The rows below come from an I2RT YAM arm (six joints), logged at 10 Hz.
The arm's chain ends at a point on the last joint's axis. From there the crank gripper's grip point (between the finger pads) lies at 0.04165 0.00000 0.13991 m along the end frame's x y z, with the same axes.
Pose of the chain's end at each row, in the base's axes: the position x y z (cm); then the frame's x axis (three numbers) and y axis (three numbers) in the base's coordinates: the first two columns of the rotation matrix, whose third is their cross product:
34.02, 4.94, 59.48, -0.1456, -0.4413, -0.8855, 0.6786, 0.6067, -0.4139
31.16, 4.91, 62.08, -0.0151, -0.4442, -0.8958, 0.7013, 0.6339, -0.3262
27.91, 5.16, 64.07, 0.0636, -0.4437, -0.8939, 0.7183, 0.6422, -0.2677
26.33, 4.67, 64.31, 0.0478, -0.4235, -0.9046, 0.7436, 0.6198, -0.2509
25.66, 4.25, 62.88, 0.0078, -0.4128, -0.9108, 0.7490, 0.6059, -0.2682
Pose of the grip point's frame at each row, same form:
43.49, -6.15, 58.75, -0.1456, -0.4413, -0.8855, 0.6786, 0.6067, -0.4139
41.07, -5.80, 62.57, -0.0151, -0.4442, -0.8958, 0.7013, 0.6339, -0.3262
37.87, -5.43, 65.38, 0.0636, -0.4437, -0.8939, 0.7183, 0.6422, -0.2677
35.86, -6.34, 65.36, 0.0478, -0.4235, -0.9046, 0.7436, 0.6198, -0.2509
34.96, -6.98, 63.48, 0.0078, -0.4128, -0.9108, 0.7490, 0.6059, -0.2682

